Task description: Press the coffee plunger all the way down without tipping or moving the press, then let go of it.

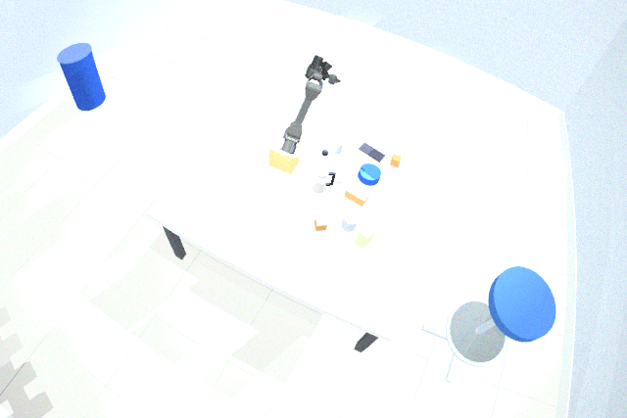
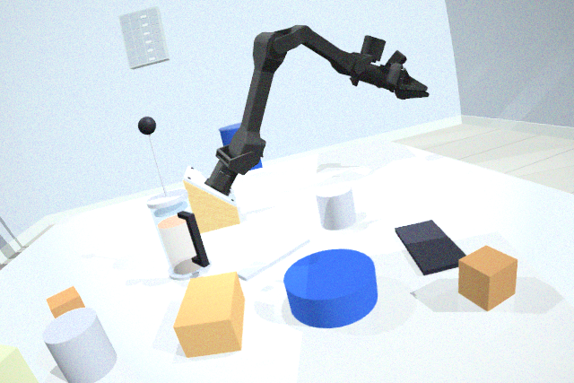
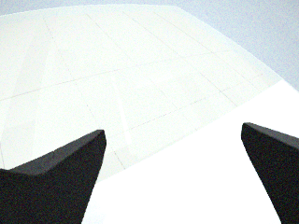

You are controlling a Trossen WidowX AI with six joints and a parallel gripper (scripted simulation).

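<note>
My gripper tip is now 280 mm short of the glass coffee press, 640 mm to the left of it and 70 mm above it. Also, from my gripper tip: blue disc 450 mm ahead, 420 mm to the right, 180 mm below; dark slab 390 mm ahead, 240 mm to the right, 200 mm below; orange block 450 mm ahead, 580 mm to the right, 180 mm below.
</note>
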